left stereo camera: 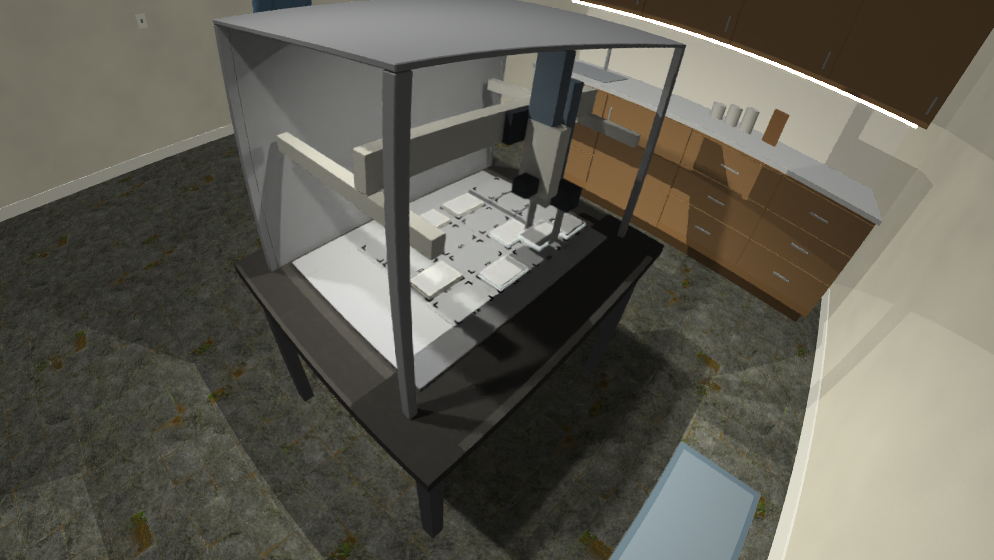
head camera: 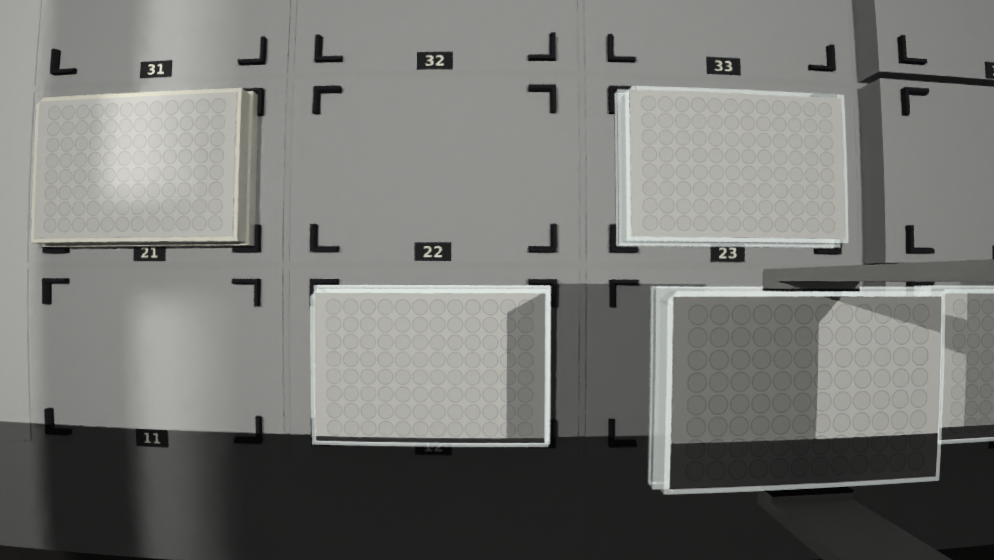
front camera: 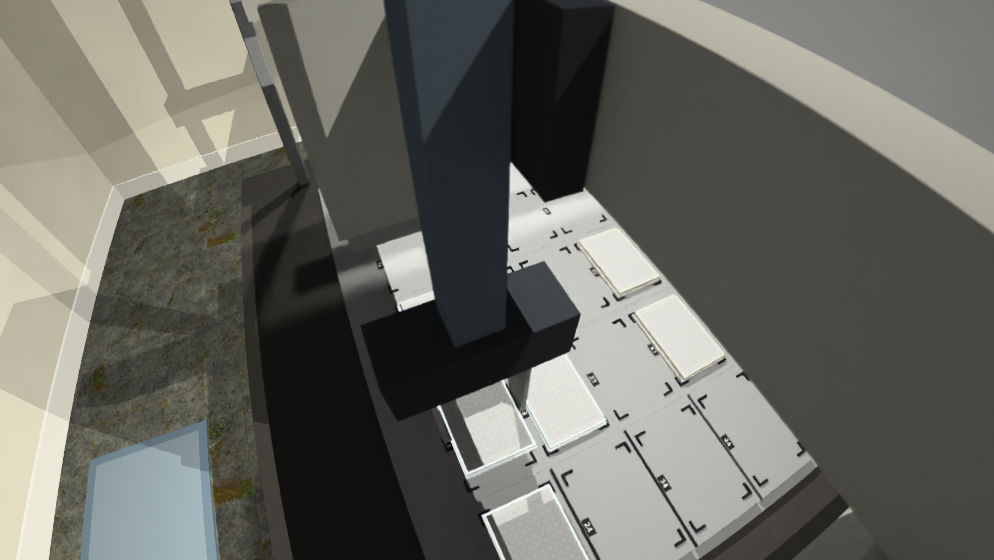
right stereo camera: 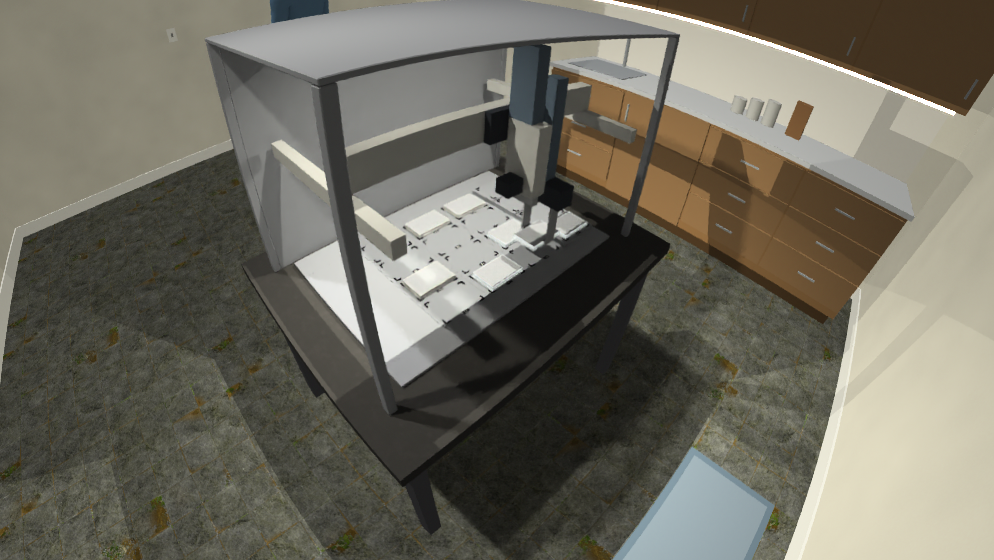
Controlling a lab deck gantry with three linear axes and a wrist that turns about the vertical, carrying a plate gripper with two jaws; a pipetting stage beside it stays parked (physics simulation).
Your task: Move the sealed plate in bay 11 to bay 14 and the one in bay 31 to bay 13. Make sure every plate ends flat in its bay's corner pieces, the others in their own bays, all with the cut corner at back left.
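Places are measured from the robot's base along level axes (x ahead, y left, z up), in metres.
Pixels of known places: gripper, fingertip midpoint: (left stereo camera: 540,234) (head camera: 800,387) (front camera: 479,412) (right stereo camera: 536,234); robot's base, link origin: (left stereo camera: 458,323) (head camera: 54,428) (right stereo camera: 446,322).
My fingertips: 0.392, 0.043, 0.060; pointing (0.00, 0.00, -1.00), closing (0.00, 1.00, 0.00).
For each thing: its middle in the pictures, then the offset to it from my fingertips, as dx, dy, dz. "spot": a spot on its surface instead.
- head view bay 11, surface spot: (head camera: 156,354) spot: -0.324, +0.002, -0.060
- bay 12, surface spot: (head camera: 424,368) spot: -0.166, +0.000, -0.046
- bay 21, surface spot: (head camera: 135,166) spot: -0.326, +0.107, -0.046
- bay 23, surface spot: (head camera: 730,166) (front camera: 553,389) spot: -0.006, +0.106, -0.046
- enclosure's front post, surface spot: (left stereo camera: 398,208) spot: -0.658, -0.159, +0.450
My gripper (head camera: 810,388) (left stereo camera: 543,233) (right stereo camera: 538,234) is shut on a sealed plate (front camera: 490,431) (head camera: 806,389) (left stereo camera: 534,237), one jaw at its back side and one at its front. The plate hangs level a little above bay 13, its cut corner at back left. Another sealed plate (front camera: 532,528) (head camera: 977,379) (left stereo camera: 571,224) (right stereo camera: 570,222) sits in bay 14, partly hidden behind the held plate in the head view. In the head view bay 11 (head camera: 156,354) holds no plate, and the visible front part of bay 31 shows bare corner pieces.
Plates stand in bay 12 (head camera: 424,368), bay 21 (head camera: 135,166) and bay 23 (head camera: 730,166) (front camera: 566,403). Two more plates (front camera: 619,260) (front camera: 678,337) stand in the back row. The gantry beam (left stereo camera: 452,142) and the enclosure's front post (left stereo camera: 398,208) surround the deck.
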